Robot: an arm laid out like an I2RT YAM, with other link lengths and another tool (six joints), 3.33 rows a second.
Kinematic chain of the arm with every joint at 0, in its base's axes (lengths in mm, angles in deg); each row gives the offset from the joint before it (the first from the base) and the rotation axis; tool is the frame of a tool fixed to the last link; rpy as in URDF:
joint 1: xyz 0 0 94.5 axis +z
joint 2: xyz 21 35.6 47.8 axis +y
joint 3: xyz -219.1 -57.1 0 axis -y
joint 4: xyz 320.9 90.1 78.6 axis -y
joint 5: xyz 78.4 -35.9 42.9 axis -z
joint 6: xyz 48.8 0 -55.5 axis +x
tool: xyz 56 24 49 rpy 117.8 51.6 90
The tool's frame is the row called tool.
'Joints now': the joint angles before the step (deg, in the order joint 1, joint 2, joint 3, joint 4, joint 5, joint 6). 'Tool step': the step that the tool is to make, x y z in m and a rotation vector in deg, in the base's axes. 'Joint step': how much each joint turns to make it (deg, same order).
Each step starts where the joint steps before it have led.
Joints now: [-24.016, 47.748, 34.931, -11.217, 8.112, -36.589]
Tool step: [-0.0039, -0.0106, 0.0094, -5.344, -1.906, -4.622]
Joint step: [-0.162, -2.129, -1.417, 3.629, 5.666, -2.183]
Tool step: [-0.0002, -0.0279, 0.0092, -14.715, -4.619, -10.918]
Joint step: [-0.356, 0.347, -4.497, 18.460, 12.876, -9.404]
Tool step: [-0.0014, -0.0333, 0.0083, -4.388, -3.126, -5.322]
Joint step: [-4.031, 4.246, 0.668, 9.605, 1.427, -2.763]
